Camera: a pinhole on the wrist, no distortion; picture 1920 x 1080 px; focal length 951.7 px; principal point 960.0 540.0 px. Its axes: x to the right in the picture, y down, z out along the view. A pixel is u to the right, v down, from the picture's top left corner.
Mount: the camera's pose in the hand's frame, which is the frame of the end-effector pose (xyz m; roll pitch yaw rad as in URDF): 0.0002 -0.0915 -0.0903 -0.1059 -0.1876 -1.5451
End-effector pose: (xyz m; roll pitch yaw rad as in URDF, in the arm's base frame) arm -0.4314 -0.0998 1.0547 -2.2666 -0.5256 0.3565
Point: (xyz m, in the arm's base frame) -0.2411 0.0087 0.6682
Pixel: 296 446
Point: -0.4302 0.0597 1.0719
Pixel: 1114 695
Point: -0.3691 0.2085 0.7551
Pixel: 811 435
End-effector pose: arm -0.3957 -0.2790 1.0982 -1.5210 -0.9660 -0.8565
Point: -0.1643 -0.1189 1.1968
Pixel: 956 687
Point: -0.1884 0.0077 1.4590
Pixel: 1510 984
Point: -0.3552 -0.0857 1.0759
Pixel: 1084 95
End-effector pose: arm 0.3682 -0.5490 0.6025 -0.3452 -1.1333 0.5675
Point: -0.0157 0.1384 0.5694
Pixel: outside the picture
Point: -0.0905 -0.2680 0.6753
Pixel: 334 401
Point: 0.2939 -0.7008 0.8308
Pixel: 1390 948
